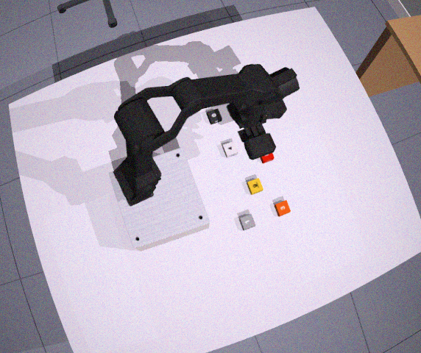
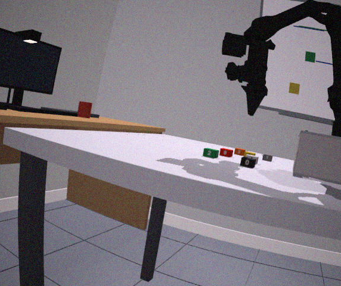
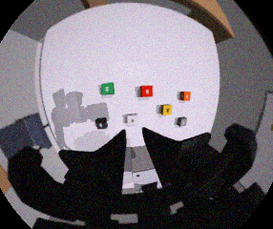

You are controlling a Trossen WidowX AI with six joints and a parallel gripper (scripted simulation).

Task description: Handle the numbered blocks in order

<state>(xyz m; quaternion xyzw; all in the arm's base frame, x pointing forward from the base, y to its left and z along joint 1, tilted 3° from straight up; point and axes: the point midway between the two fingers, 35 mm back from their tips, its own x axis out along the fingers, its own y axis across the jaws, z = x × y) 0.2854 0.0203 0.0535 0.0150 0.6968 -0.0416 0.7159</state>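
The grey block lies 70 mm behind my gripper tip, 190 mm to the right of it and 110 mm below it. Also, from my gripper tip: white block (20 mm behind, 110 mm below); green block (80 mm ahead, 60 mm to the left, 110 mm below); red block (50 mm ahead, 50 mm to the right, 110 mm below).
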